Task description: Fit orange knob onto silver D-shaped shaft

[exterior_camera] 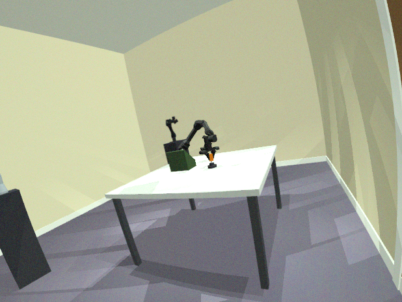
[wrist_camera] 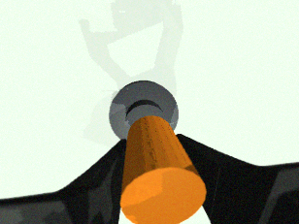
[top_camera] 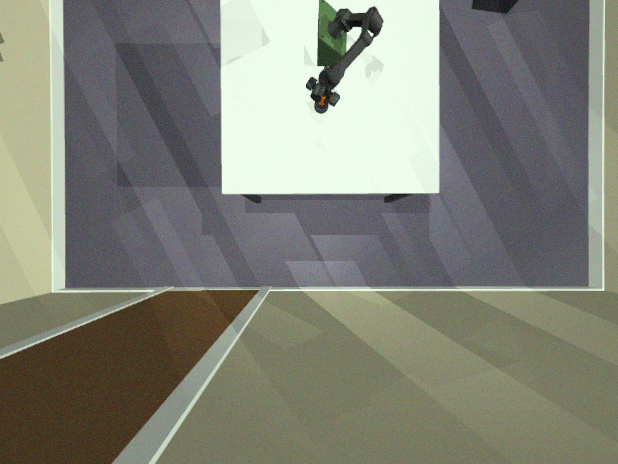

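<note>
My gripper tip is now 4 cm above the pedestal. Also, from my gripper tip: orange knob 3 cm above.
</note>
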